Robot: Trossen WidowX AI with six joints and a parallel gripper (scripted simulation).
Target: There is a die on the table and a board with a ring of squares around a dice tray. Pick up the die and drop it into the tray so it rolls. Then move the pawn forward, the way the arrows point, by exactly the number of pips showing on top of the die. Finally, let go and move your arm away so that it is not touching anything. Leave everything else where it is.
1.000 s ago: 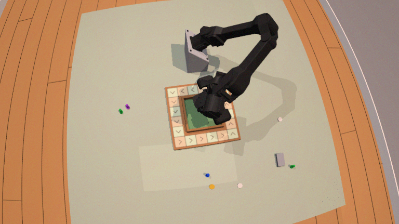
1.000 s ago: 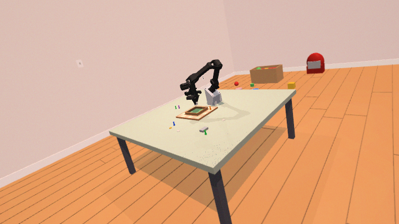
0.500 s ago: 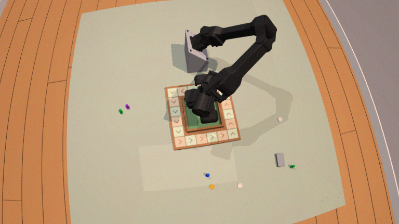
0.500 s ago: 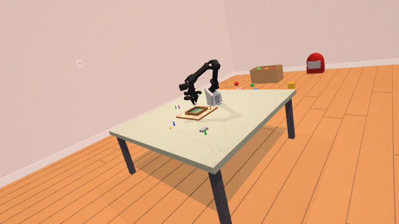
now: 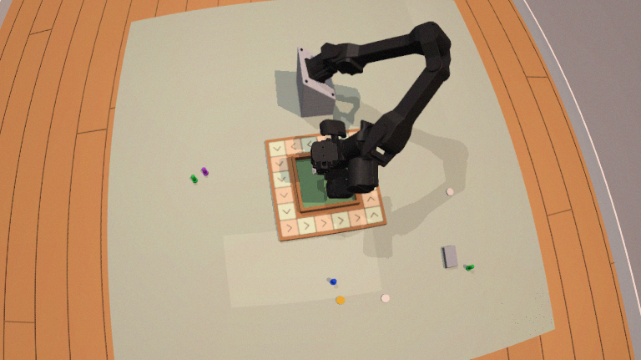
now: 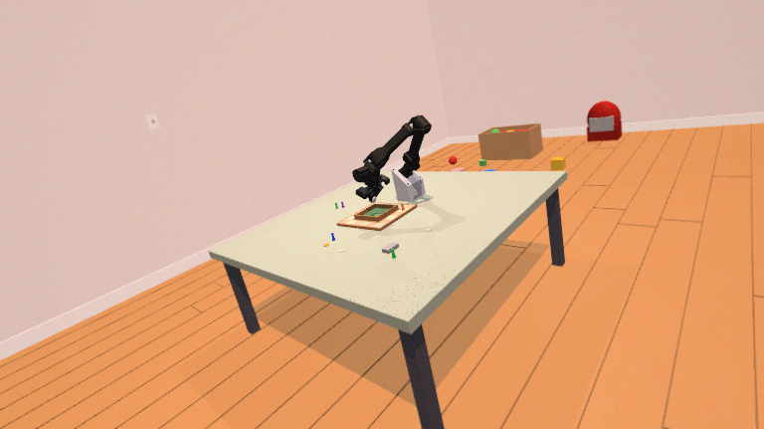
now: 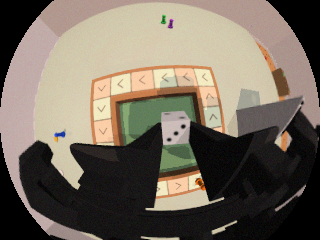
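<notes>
Now: the orange pawn 50 mm behind my gripper tip, 140 mm to the left of it and 50 mm below it. The rest, counted from my gripper tip: white die (right at my gripper tip); then blue pawn (280 mm ahead, 20 mm to the right, 70 mm below); then green dice tray (10 mm ahead, 20 mm to the left, 70 mm below).
</notes>
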